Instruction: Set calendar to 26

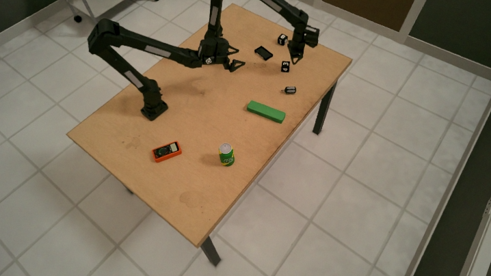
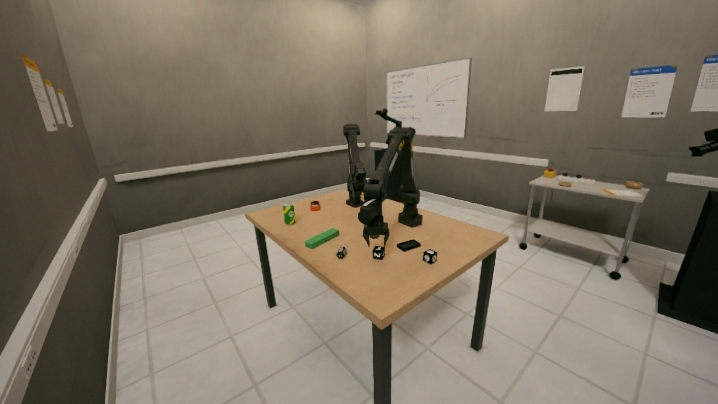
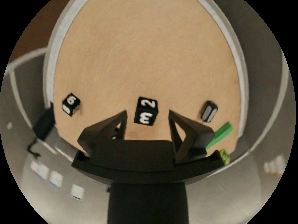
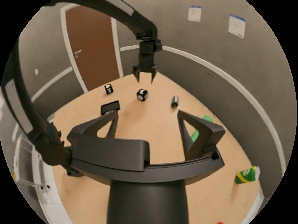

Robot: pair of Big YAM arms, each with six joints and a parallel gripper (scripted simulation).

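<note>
Right now the black calendar cube is 6 cm below my left hand, 3 cm behind it and 2 cm to the right of it.
</note>
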